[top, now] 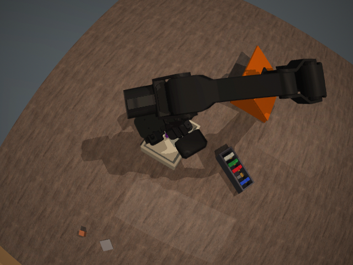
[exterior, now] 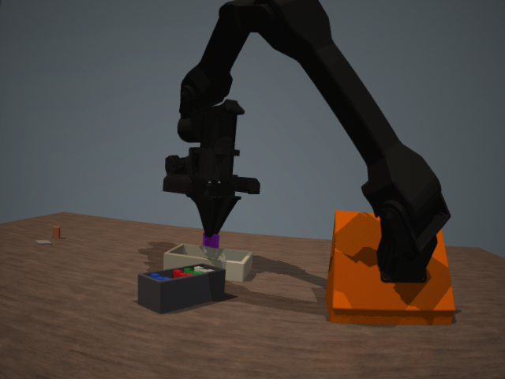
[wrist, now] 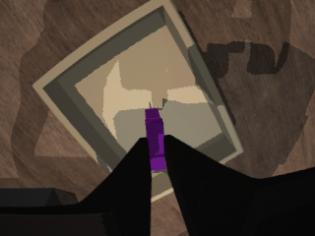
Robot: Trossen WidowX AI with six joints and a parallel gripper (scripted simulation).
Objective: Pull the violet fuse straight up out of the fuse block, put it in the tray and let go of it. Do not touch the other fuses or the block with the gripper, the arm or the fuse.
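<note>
My gripper tip is 20 mm above the violet fuse. Also, from my gripper tip: tray: 50 mm below; then orange cube: 360 mm ahead, 70 mm to the right, 50 mm below.
</note>
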